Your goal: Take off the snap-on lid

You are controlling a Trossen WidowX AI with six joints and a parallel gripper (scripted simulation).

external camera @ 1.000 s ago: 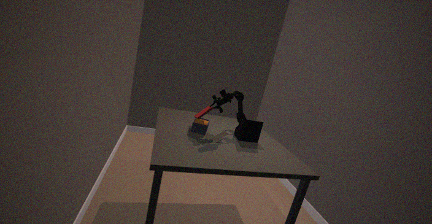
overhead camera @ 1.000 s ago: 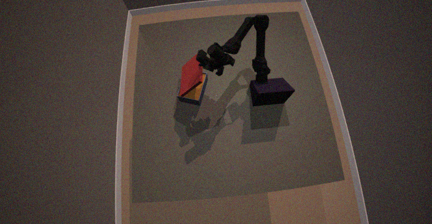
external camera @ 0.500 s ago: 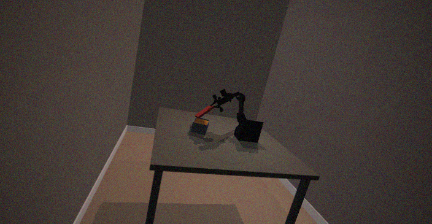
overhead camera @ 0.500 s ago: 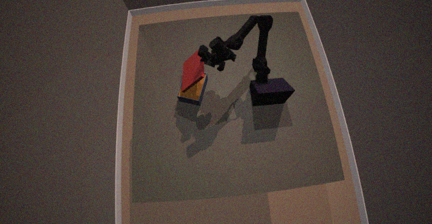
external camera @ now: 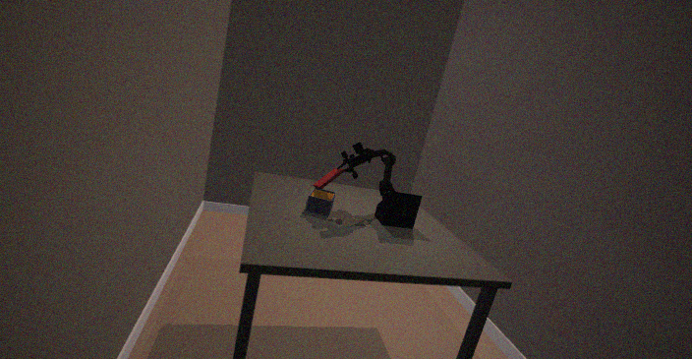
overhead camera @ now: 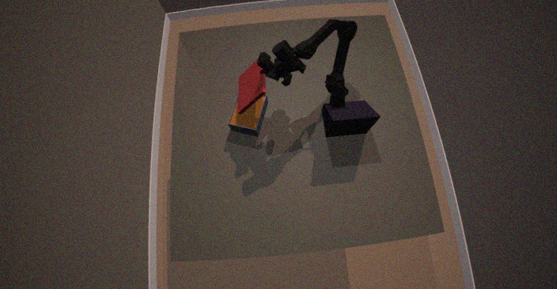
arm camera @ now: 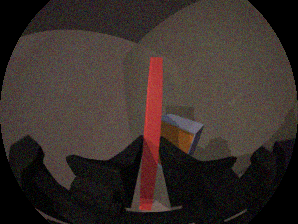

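The red lid is 60 mm ahead of my gripper tip, 20 mm to the left of it and 50 mm below it. The rest, counted from my gripper tip: blue storage box (80 mm ahead, 110 mm to the left, 190 mm below).
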